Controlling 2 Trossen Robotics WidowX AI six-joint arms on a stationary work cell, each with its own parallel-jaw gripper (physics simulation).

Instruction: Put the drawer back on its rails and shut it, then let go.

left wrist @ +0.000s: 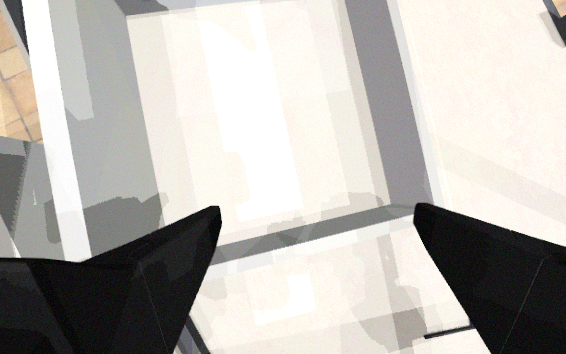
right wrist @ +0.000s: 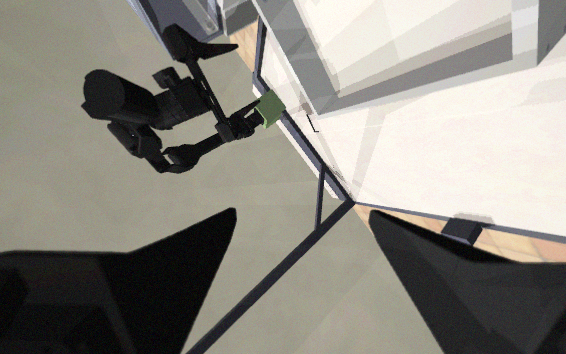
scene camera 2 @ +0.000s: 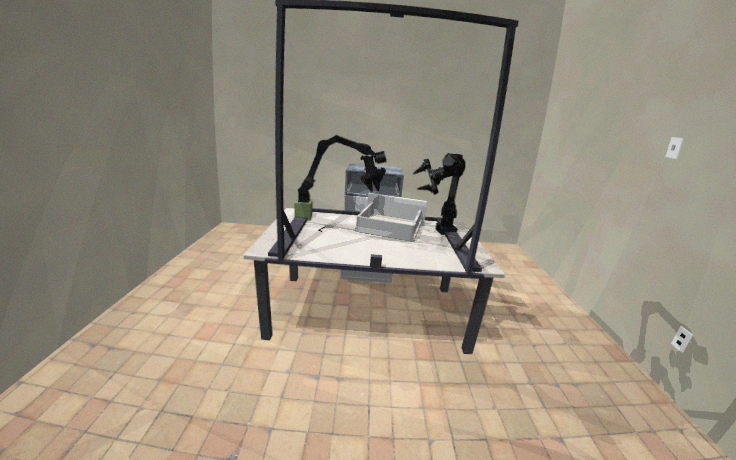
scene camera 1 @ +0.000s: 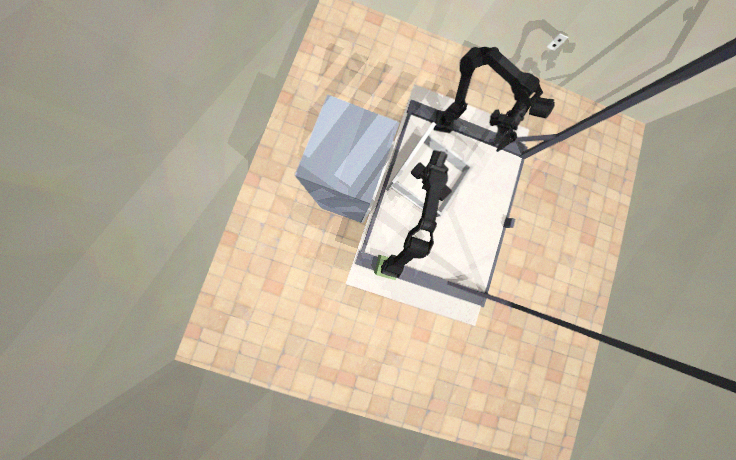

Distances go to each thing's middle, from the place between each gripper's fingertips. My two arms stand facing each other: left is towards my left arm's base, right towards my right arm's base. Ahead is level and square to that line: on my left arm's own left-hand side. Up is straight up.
Scene:
My right gripper is now 16 cm short of the white drawer (scene camera 1: 404, 182), 10 cm to the right of it and 25 cm above it. From my right hand the other things lie so: cabinet (scene camera 1: 342, 163) (58 cm ahead, 25 cm to the left, 27 cm below).
Now: the white drawer 140 mm below my left hand, 110 mm to the right of it and 20 mm behind it. From my left hand the other things lie so: cabinet 400 mm ahead, 150 mm below, 30 mm to the left.

